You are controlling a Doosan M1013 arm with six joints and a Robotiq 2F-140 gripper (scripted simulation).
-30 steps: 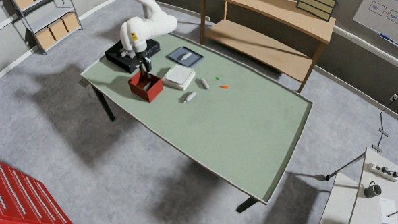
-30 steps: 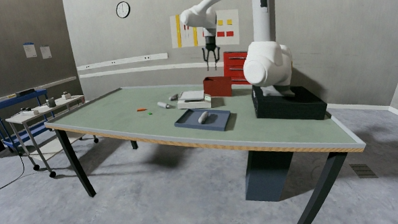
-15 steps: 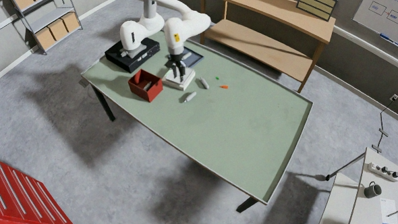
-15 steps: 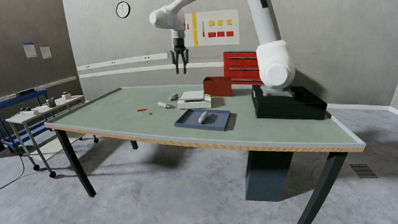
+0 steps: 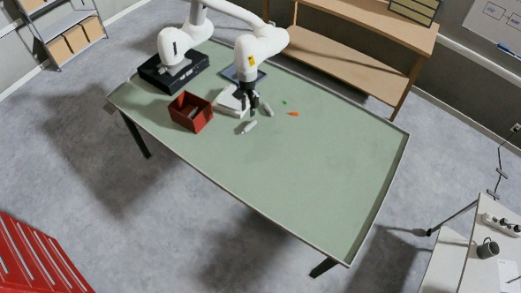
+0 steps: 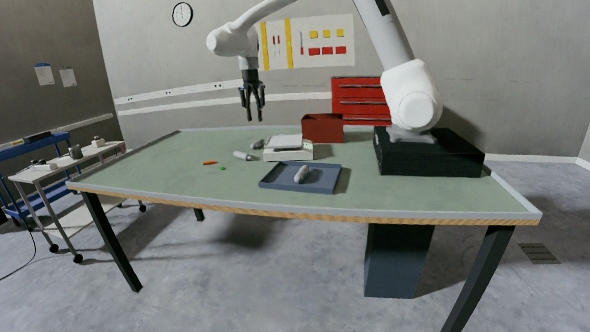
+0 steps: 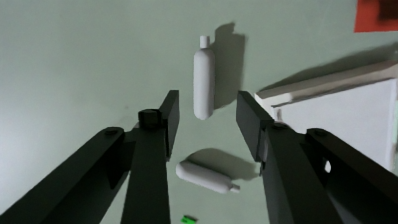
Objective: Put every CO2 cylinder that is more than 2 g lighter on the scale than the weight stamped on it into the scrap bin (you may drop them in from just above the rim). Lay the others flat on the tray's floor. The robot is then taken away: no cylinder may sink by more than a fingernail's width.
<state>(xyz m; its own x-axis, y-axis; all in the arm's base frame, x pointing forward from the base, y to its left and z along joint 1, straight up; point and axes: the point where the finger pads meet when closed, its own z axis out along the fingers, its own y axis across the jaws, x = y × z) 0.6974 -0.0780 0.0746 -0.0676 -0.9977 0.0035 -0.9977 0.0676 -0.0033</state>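
Now: hand 170 mm past the scale plate, 110 mm above it and 100 mm to the right of it. Also, from my hand: small orange piece (230 mm to the left, 160 mm below, 130 mm ahead); then small green piece (280 mm to the left, 160 mm below, 50 mm ahead); then white scale (180 mm behind, 120 mm below, 100 mm to the left).
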